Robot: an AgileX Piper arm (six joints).
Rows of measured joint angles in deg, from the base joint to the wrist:
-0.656, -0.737, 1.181, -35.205, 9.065, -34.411
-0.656, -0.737, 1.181, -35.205, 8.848, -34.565
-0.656, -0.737, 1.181, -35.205, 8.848, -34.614
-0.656, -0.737, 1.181, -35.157, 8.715, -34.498
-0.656, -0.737, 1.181, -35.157, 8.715, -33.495
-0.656, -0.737, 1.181, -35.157, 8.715, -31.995
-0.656, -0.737, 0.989, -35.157, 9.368, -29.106
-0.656, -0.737, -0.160, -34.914, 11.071, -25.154
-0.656, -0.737, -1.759, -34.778, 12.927, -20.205
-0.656, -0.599, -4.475, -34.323, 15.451, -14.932
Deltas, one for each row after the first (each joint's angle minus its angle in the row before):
0.000, 0.000, 0.000, 0.000, -0.217, -0.154
0.000, 0.000, 0.000, 0.000, 0.000, -0.049
0.000, 0.000, 0.000, 0.048, -0.133, 0.116
0.000, 0.000, 0.000, 0.000, 0.000, 1.003
0.000, 0.000, 0.000, 0.000, 0.000, 1.500
0.000, 0.000, -0.192, 0.000, 0.653, 2.889
0.000, 0.000, -1.149, 0.243, 1.703, 3.952
0.000, 0.000, -1.599, 0.136, 1.856, 4.949
0.000, 0.138, -2.716, 0.455, 2.524, 5.273

